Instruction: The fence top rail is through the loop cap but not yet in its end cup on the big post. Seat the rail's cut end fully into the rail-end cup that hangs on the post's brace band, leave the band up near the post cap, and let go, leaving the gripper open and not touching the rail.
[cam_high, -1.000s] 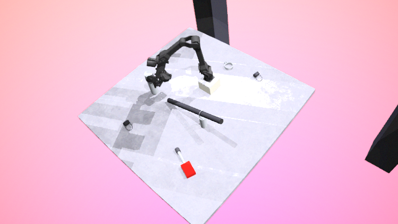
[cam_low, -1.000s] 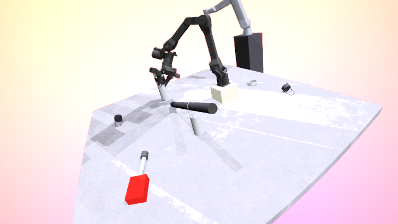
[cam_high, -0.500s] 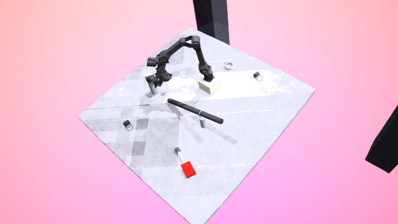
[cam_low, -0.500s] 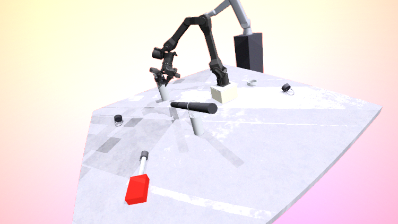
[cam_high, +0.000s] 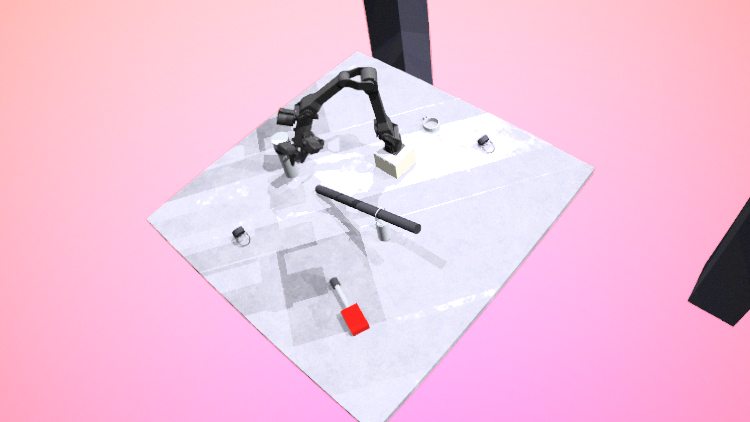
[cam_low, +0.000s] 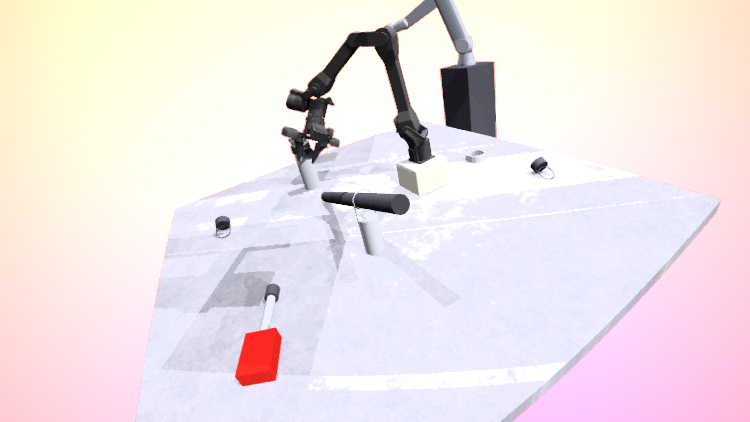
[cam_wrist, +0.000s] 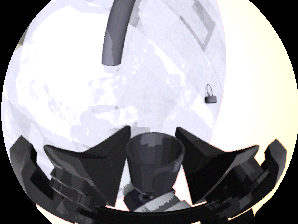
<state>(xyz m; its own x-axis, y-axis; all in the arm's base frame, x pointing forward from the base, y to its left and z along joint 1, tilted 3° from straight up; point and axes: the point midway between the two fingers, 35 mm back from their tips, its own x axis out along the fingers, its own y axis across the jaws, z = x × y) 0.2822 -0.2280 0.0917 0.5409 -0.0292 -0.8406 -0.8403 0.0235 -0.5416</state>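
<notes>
The dark rail-end cup lies 20 mm behind my gripper tip, 30 mm to the right of it and 30 mm above it. From my gripper tip the other things lie so: metal ring (540 mm behind, 230 mm to the left, 120 mm below); then short grey post (420 mm to the left, 20 mm below).
</notes>
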